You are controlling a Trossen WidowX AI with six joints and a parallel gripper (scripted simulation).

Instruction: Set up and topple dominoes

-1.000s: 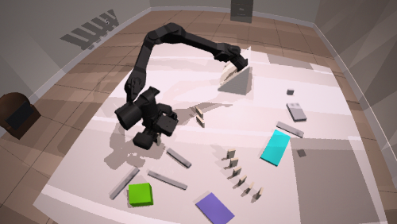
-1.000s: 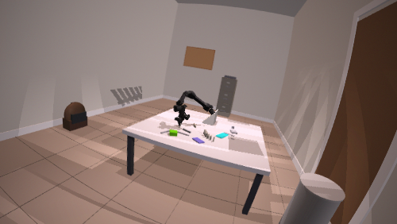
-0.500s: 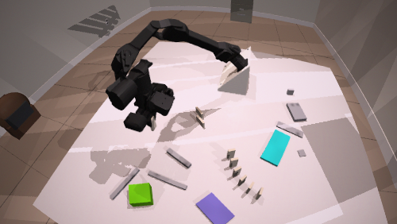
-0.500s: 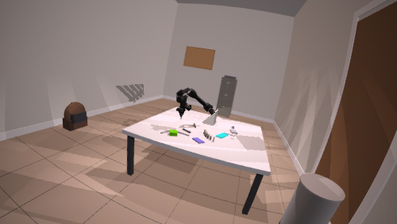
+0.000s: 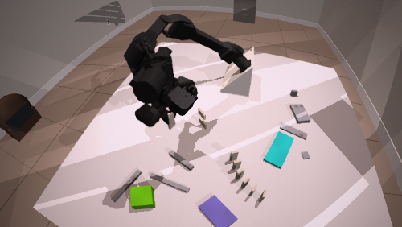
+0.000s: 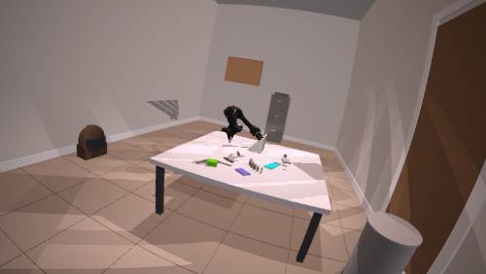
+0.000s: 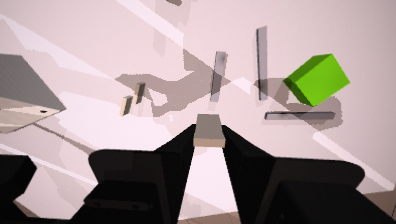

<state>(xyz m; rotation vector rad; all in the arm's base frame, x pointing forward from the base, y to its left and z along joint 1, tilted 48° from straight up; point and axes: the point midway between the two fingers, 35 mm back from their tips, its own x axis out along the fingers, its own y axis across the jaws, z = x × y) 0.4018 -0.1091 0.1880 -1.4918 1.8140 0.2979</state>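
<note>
Right now my gripper tip is 380 mm to the right of the cyan block, 160 mm above it and 70 mm past it. Also, from my gripper tip: purple block 200 mm ahead, 180 mm to the left, 160 mm below; small grey piece 490 mm to the left, 160 mm below, 50 mm behind; green cube 210 mm ahead, 150 mm below, 60 mm to the right.
</note>
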